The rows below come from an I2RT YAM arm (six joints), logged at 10 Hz.
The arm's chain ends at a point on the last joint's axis. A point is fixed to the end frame.
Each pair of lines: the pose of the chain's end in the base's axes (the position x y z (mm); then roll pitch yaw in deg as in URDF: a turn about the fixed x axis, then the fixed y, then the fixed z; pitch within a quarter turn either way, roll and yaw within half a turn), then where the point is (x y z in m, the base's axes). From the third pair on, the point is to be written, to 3 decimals.
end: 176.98, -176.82, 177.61, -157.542, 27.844, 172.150
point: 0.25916 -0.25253 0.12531
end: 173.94, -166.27, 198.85, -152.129, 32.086, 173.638
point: 0.25737 -0.24791 0.15892
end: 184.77, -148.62, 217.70, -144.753, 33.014, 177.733
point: 0.269 -0.234 0.188
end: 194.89, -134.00, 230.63, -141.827, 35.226, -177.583
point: 0.284 -0.216 0.207
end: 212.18, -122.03, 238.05, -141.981, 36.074, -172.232
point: 0.309 -0.195 0.216
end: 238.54, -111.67, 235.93, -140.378, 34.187, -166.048
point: 0.341 -0.176 0.213
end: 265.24, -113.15, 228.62, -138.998, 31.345, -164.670
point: 0.368 -0.177 0.203
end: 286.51, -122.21, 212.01, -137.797, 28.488, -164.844
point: 0.387 -0.188 0.184
